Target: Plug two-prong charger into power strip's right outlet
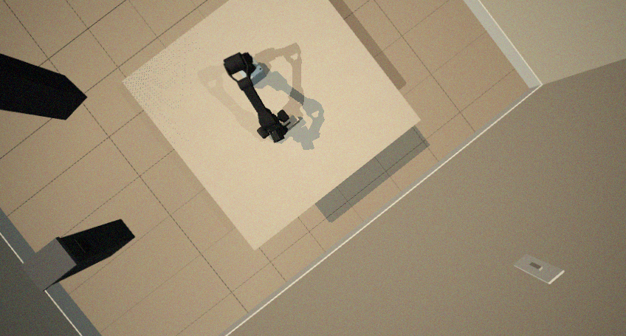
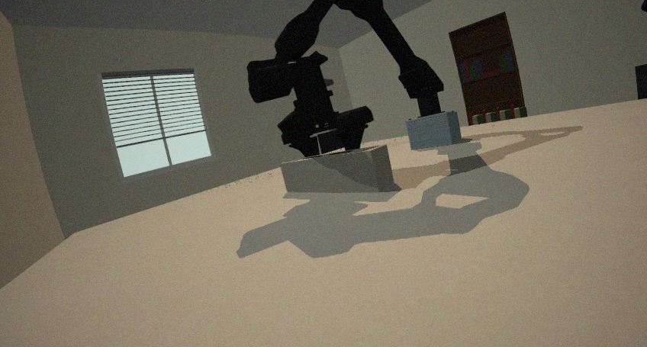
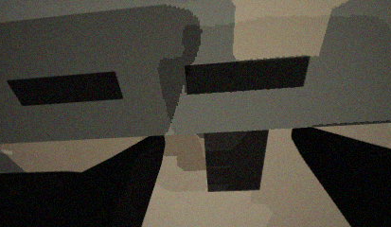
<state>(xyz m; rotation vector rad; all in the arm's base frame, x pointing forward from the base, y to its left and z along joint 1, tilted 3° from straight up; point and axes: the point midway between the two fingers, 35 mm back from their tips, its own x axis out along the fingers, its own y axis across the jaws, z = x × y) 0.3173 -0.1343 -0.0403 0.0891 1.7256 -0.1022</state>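
Now: the boxy charger 2 cm ahead of my gripper tip and 1 cm above it.
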